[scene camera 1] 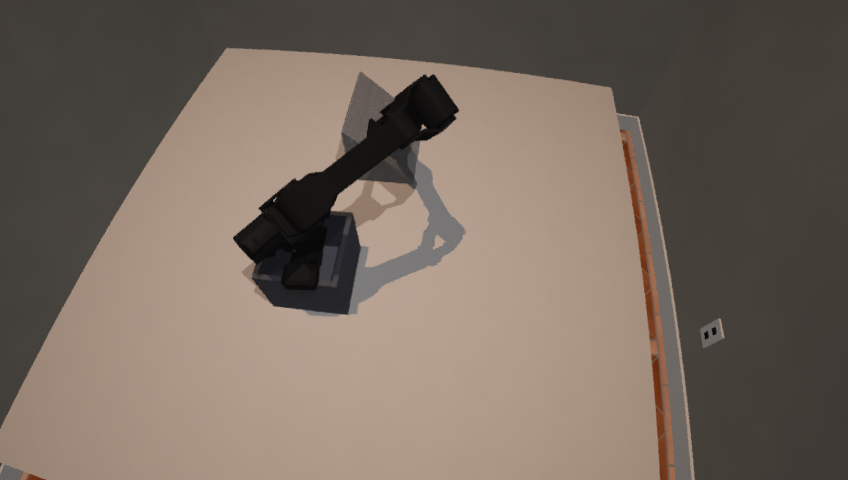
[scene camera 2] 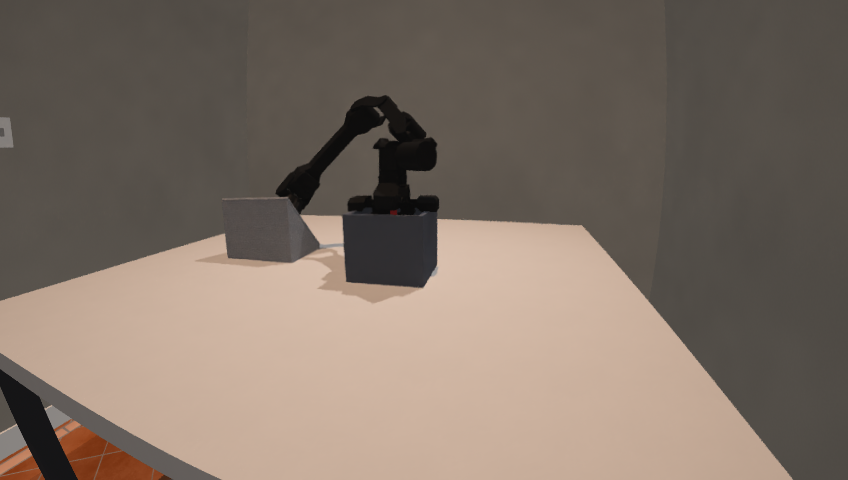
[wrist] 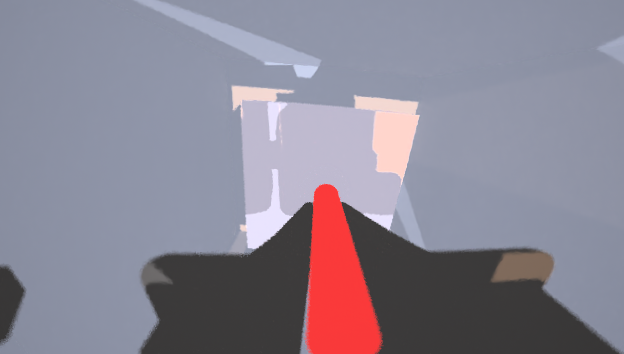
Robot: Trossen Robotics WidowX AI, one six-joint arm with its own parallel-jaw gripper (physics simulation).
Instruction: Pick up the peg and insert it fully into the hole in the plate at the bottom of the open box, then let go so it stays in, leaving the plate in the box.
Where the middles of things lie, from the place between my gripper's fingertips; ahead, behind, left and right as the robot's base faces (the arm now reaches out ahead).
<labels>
Now: hand 10 mm to the left of the dark box (scene camera 2: 398, 250) and 10 mm below it. The rest, counted from my hand: pale plate (wrist: 289, 149) 10 mm to the right, 30 mm below.
</labels>
